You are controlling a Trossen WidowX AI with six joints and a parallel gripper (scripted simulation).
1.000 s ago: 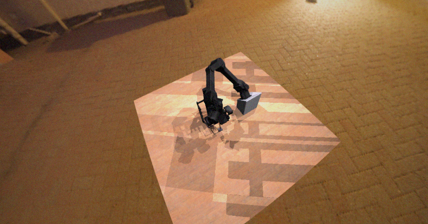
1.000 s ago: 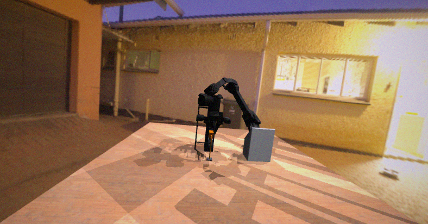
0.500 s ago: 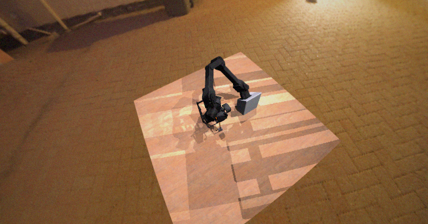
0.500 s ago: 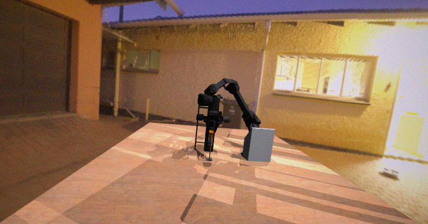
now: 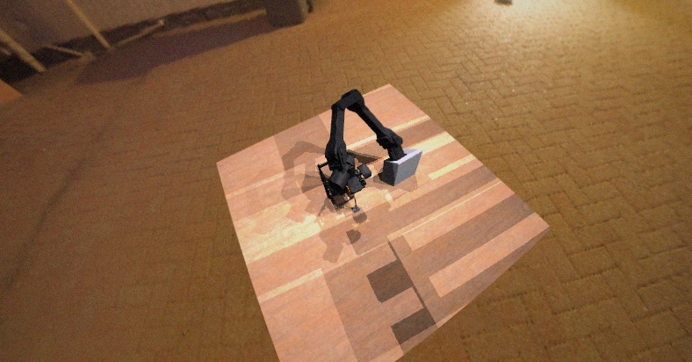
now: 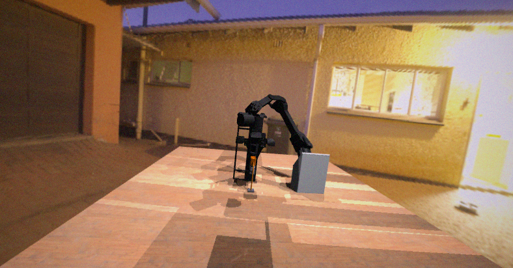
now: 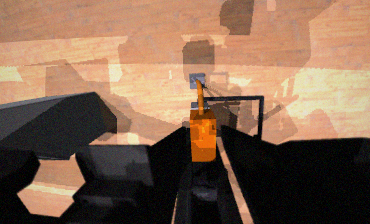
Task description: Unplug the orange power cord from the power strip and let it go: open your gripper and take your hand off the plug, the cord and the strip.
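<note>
The orange plug lies 3 cm to the right of my gripper tip and 1 cm below it.
</note>
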